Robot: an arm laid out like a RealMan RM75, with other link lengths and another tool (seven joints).
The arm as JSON. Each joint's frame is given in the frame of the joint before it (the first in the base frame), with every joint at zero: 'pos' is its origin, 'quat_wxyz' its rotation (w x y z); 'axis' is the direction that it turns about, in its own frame. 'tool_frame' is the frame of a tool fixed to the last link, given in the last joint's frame.
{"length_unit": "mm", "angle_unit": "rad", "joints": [
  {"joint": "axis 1", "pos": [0.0, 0.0, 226.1], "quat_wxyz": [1.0, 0.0, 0.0, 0.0], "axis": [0.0, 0.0, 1.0]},
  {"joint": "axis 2", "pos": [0.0, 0.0, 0.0], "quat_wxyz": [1.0, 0.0, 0.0, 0.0], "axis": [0.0, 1.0, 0.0]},
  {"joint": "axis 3", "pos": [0.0, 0.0, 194.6], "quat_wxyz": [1.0, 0.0, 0.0, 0.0], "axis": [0.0, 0.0, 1.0]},
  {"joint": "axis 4", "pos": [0.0, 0.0, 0.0], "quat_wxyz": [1.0, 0.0, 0.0, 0.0], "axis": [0.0, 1.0, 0.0]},
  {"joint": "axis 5", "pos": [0.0, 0.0, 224.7], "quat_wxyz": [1.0, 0.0, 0.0, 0.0], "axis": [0.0, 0.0, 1.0]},
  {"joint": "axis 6", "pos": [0.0, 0.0, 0.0], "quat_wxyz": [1.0, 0.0, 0.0, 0.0], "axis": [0.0, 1.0, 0.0]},
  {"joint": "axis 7", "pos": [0.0, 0.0, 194.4], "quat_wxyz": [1.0, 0.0, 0.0, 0.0], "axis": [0.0, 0.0, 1.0]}
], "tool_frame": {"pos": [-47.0, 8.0, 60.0], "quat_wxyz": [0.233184, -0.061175, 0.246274, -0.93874]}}
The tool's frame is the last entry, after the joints.
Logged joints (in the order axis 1, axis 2, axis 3, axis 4, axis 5, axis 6, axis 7), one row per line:
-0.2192, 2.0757, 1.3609, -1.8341, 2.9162, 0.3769, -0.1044
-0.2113, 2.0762, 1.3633, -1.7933, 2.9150, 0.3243, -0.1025
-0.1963, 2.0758, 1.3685, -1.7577, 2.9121, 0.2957, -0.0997
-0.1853, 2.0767, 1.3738, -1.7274, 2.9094, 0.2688, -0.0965
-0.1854, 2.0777, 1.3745, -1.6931, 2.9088, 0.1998, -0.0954
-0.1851, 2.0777, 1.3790, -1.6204, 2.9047, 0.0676, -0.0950
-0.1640, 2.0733, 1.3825, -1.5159, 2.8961, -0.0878, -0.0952
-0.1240, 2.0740, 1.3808, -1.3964, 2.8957, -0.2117, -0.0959
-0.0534, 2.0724, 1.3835, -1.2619, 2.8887, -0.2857, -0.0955
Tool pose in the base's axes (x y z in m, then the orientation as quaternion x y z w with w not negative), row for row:
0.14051, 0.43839, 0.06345, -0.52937, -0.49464, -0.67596, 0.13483
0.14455, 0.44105, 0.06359, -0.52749, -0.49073, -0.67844, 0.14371
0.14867, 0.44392, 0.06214, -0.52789, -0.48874, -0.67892, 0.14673
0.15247, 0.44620, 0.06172, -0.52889, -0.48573, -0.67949, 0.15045
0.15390, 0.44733, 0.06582, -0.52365, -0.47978, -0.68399, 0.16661
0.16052, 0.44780, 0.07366, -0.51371, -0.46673, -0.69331, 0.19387
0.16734, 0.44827, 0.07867, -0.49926, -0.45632, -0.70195, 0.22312
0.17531, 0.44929, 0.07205, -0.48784, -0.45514, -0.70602, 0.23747
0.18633, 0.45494, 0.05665, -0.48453, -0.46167, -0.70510, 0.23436
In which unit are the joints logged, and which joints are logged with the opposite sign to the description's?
The joints are logged in radians. Opposite sign: axis 4, axis 5.
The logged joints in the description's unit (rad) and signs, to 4 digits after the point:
-0.2192, 2.0757, 1.3609, 1.8341, -2.9162, 0.3769, -0.1044
-0.2113, 2.0762, 1.3633, 1.7933, -2.9150, 0.3243, -0.1025
-0.1963, 2.0758, 1.3685, 1.7577, -2.9121, 0.2957, -0.0997
-0.1853, 2.0767, 1.3738, 1.7274, -2.9094, 0.2688, -0.0965
-0.1854, 2.0777, 1.3745, 1.6931, -2.9088, 0.1998, -0.0954
-0.1851, 2.0777, 1.3790, 1.6204, -2.9047, 0.0676, -0.0950
-0.1640, 2.0733, 1.3825, 1.5159, -2.8961, -0.0878, -0.0952
-0.1240, 2.0740, 1.3808, 1.3964, -2.8957, -0.2117, -0.0959
-0.0534, 2.0724, 1.3835, 1.2619, -2.8887, -0.2857, -0.0955

